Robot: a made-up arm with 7 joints.
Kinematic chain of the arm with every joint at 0, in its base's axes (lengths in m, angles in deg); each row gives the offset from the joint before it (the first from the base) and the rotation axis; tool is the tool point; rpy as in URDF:
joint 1: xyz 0 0 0.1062 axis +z
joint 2: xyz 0 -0.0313 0.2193 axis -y
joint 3: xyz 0 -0.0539 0.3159 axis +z
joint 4: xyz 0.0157 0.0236 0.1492 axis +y
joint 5: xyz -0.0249 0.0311 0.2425 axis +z
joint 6: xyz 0 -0.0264 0.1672 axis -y
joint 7: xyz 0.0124 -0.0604 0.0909 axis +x
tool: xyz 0 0 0 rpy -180 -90 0
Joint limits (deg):
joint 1: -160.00..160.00
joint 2: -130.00..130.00
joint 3: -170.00..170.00
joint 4: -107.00..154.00
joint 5: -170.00..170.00
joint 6: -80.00..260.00
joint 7: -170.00..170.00
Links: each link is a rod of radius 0.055 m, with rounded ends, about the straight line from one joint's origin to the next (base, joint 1, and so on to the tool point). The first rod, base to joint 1, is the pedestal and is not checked.
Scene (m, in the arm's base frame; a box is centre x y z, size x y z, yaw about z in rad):
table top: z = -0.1
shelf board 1: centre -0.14 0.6 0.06 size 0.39 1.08 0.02 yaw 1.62
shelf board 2: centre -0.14 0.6 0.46 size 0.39 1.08 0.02 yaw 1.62
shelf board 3: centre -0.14 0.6 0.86 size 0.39 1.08 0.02 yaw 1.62
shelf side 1: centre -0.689 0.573 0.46 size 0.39 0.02 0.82 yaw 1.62
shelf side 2: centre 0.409 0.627 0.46 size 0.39 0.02 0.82 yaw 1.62
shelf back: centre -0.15 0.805 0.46 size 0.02 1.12 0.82 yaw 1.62
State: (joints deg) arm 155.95 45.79 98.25 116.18 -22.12 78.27 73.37
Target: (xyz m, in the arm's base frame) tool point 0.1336 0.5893 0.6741
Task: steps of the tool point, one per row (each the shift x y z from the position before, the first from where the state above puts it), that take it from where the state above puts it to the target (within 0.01 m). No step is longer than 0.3 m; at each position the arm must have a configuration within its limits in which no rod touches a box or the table.
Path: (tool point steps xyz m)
1: -0.2237 0.0433 0.1320
2: -0.2008 0.1610 0.0827
3: -0.1156 0.2488 0.0221
4: 0.0057 0.2775 -0.0410
5: 0.0793 0.1422 -0.0157
6: 0.1211 0.1111 -0.0182
7: 0.1509 0.0690 -0.0183
8: 0.1662 0.0203 -0.0166

